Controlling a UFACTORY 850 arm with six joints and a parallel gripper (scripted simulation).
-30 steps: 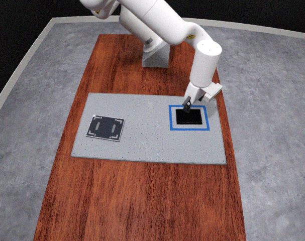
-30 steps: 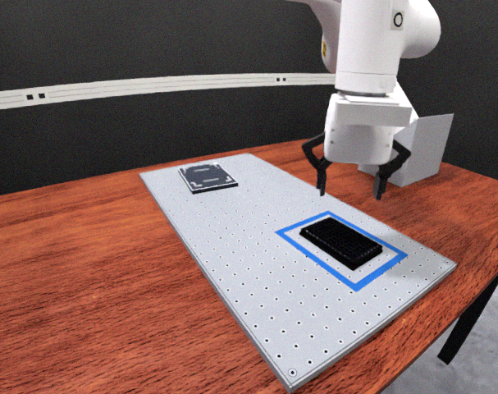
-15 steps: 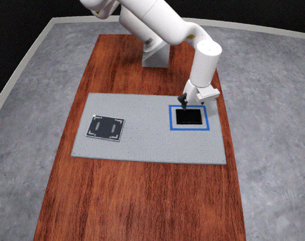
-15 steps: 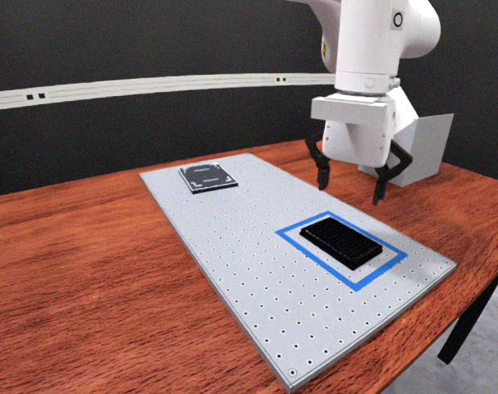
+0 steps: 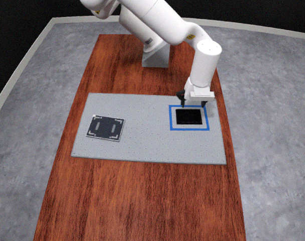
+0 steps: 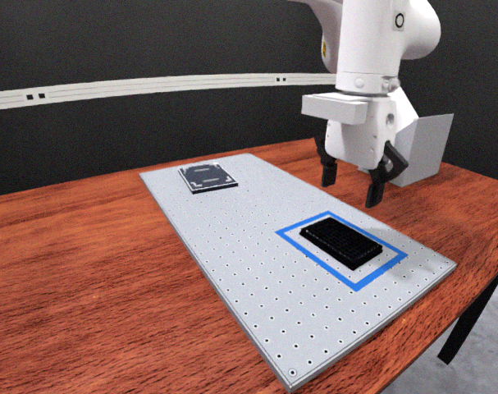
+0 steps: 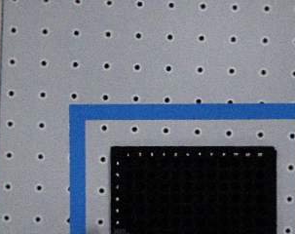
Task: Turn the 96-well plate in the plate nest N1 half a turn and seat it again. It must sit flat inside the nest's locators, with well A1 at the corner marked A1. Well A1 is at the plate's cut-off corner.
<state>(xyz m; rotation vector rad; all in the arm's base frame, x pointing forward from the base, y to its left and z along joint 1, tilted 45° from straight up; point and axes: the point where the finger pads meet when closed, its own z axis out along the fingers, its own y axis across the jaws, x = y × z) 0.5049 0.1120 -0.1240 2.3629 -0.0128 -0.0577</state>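
Now: the black 96-well plate 100 mm below my hand. From my hand the other things lie so: dark plate nest N1 (70 mm ahead, 400 mm to the right, 100 mm below).
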